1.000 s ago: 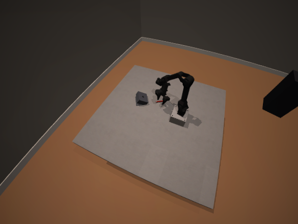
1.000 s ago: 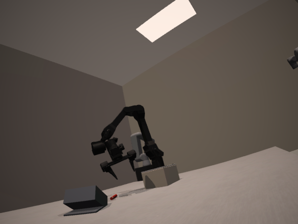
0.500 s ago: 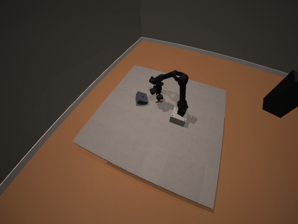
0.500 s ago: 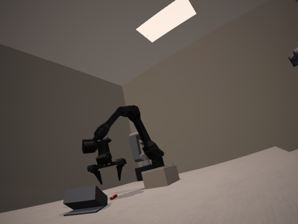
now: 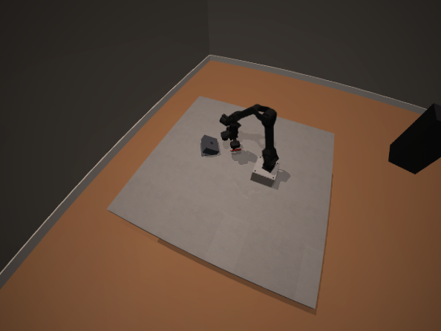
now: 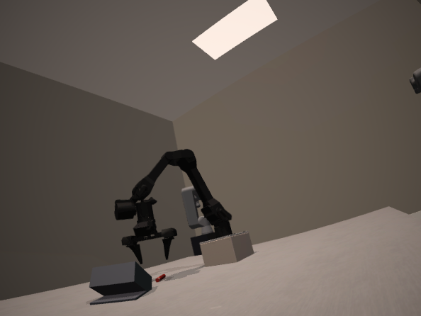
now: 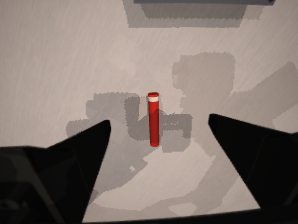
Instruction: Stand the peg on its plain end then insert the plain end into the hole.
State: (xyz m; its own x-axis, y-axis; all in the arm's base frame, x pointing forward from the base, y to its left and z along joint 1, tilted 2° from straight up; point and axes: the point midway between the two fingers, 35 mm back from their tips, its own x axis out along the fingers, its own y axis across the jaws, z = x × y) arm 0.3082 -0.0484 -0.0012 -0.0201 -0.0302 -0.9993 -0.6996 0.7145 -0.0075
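My gripper tip is 6 cm above the red peg, 1 cm to the left of it and 1 cm past it. The rest, counted from my gripper tip: sloped panel 15 cm ahead, 8 cm to the left, 3 cm below.
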